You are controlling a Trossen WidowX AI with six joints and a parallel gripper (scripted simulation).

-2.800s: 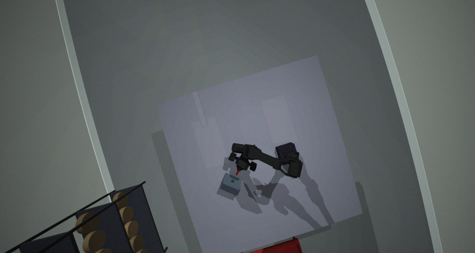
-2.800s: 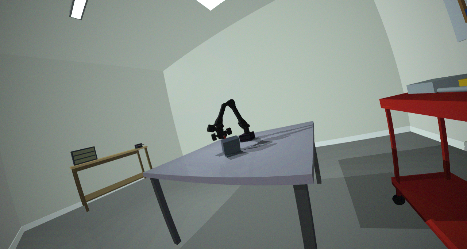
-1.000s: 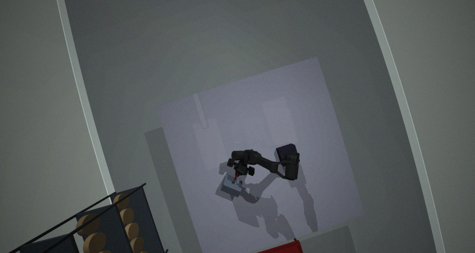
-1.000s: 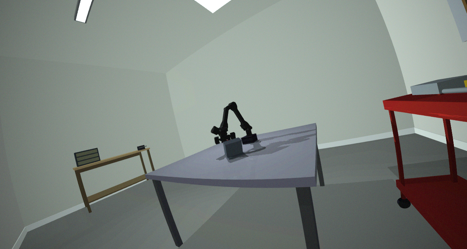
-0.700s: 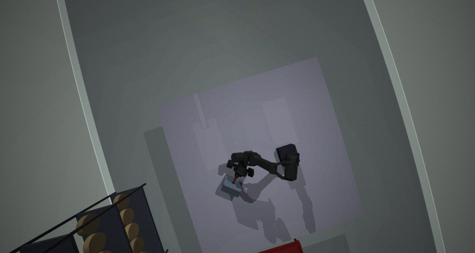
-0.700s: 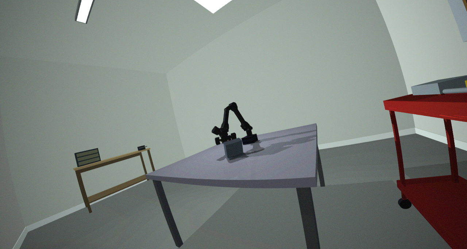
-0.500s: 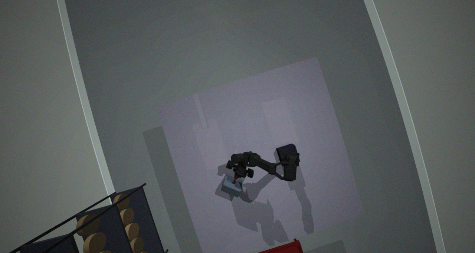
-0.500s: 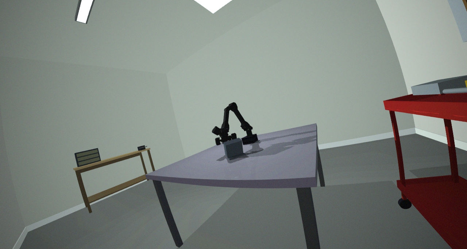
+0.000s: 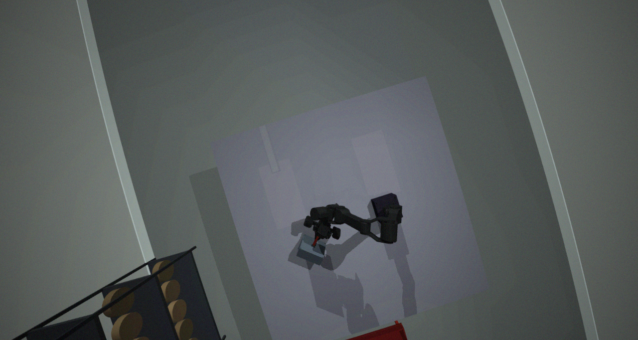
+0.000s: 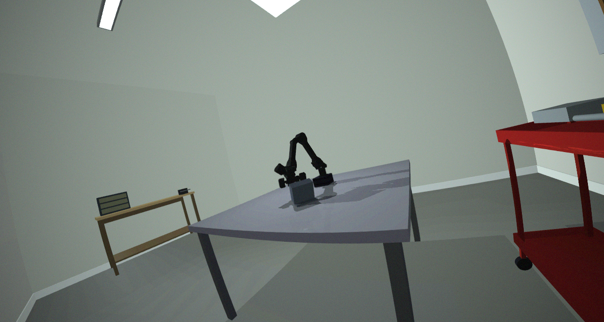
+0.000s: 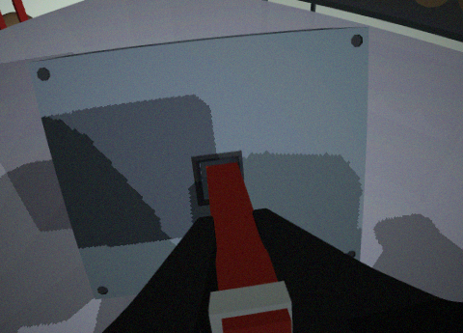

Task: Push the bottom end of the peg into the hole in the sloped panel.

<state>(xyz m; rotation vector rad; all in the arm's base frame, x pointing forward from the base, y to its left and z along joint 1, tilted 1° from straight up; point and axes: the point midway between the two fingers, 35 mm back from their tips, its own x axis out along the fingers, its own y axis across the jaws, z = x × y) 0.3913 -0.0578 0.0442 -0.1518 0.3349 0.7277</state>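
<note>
Now: gripper tip 1 cm to the left of the red square-sided peg and 1 cm past it. From my gripper tip the other things lie so: panel block (5 cm to the left, 5 cm ahead, 3 cm below).
</note>
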